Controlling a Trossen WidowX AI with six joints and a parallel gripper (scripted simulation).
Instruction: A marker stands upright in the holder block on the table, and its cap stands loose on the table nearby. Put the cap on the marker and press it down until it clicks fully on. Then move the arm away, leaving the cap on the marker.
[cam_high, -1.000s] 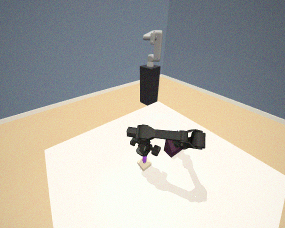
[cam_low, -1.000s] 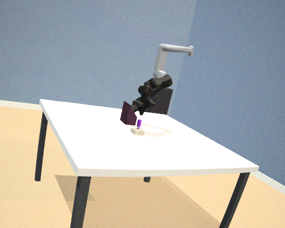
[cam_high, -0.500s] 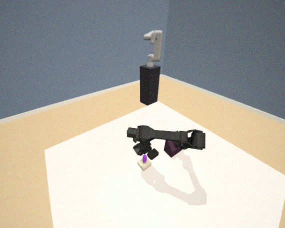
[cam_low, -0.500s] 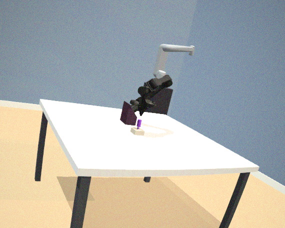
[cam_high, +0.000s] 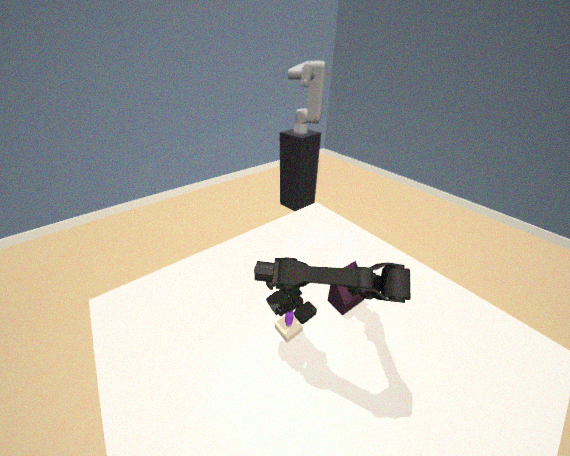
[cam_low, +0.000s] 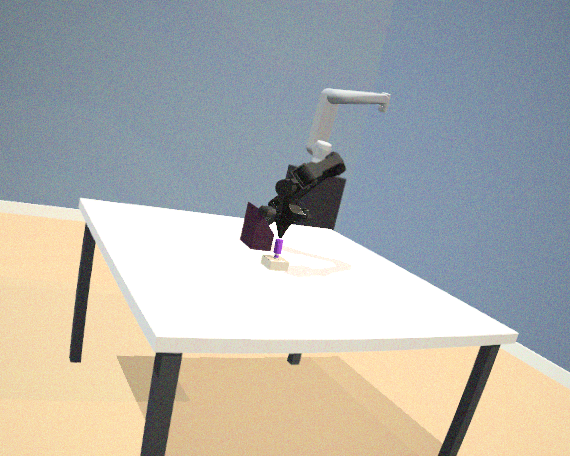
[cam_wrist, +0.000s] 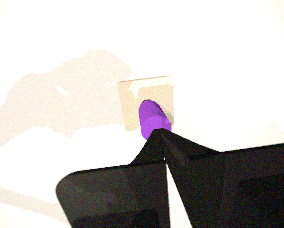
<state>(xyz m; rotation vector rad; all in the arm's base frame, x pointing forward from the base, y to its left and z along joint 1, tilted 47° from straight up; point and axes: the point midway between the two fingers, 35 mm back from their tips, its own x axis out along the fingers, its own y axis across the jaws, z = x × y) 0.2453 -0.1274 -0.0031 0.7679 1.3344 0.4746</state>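
Now: the purple cap 30 mm below my gripper tip. From my gripper tip the other things lie so: cream holder block (90 mm below).
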